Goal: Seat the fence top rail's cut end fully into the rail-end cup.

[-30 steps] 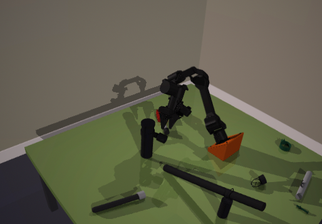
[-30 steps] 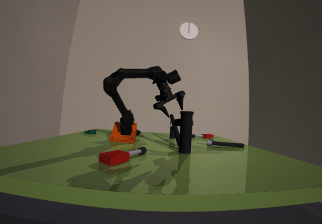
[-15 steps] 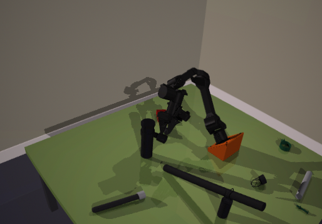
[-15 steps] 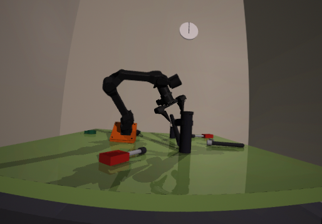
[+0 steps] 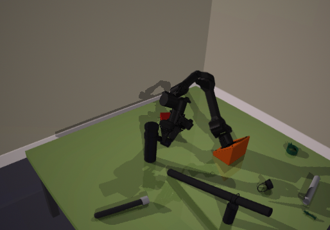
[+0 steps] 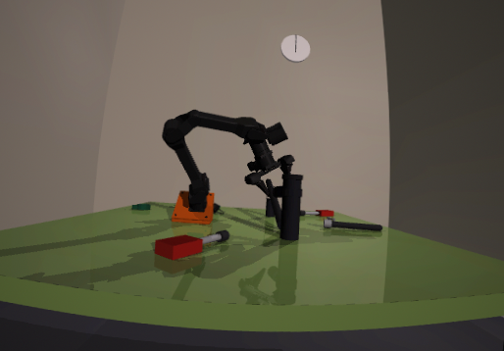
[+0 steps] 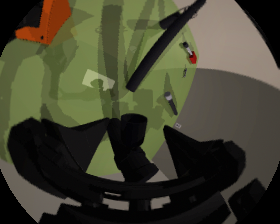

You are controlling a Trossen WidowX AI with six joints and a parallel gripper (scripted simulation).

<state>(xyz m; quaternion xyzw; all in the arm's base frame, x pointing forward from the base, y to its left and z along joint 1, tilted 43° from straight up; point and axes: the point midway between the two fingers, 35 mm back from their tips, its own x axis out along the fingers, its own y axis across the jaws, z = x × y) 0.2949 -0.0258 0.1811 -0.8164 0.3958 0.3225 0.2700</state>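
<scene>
Now: the rail-end cup 2 cm to the right of my gripper tip. Round my gripper tip: loop cap 2 cm ahead, 42 cm to the left, 4 cm below; then green bolt 27 cm behind, 69 cm to the left, 14 cm below; then grey tube 42 cm behind, 62 cm to the left, 13 cm below.
</scene>
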